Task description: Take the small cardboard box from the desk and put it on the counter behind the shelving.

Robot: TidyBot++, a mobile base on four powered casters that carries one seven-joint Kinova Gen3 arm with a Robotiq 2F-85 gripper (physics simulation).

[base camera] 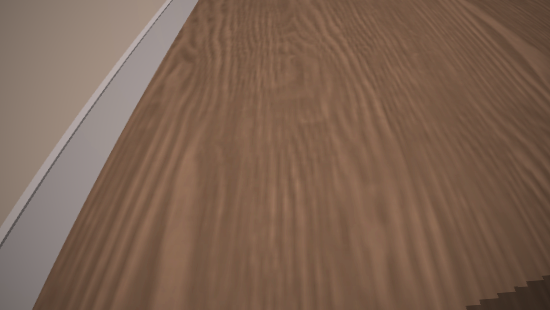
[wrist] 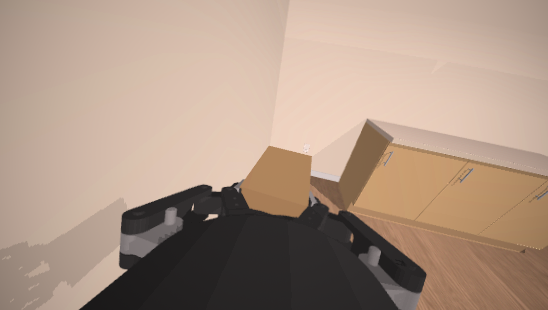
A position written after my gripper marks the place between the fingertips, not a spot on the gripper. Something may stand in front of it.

Labels:
My gripper shows in the wrist view (275, 193); in the base camera view it is out of frame. A small cardboard box shows in the wrist view (279, 183); in the base camera view it is out of frame.

